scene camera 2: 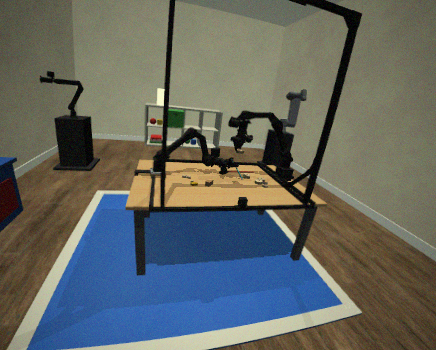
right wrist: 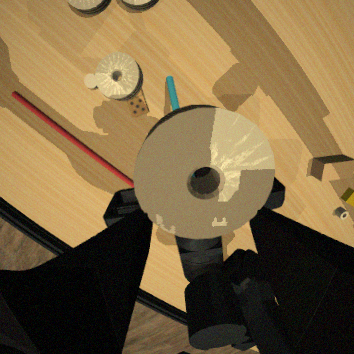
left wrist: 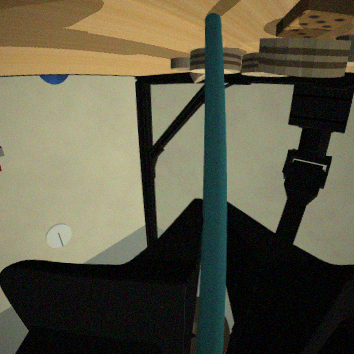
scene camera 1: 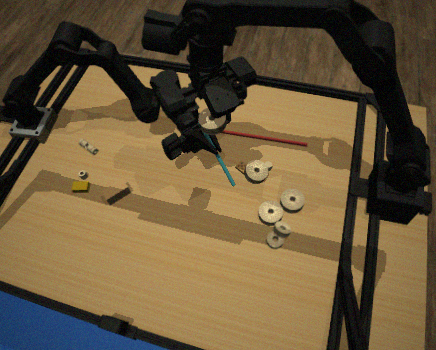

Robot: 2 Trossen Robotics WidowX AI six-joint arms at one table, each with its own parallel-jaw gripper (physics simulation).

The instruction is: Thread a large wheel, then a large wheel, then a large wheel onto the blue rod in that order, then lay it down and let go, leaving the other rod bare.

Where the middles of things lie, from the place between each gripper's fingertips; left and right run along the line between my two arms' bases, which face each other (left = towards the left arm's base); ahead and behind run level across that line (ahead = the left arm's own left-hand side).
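Blue rod (left wrist: 210, 325): 2 cm below my left hand, 1 cm ahead of it, 1 cm to the left of it.
Blue rod again: my right gripper 140 mm above it, 10 mm past it, 10 mm to the left of it. By its middle, the rod is nearer to my left hand than to my right gripper.
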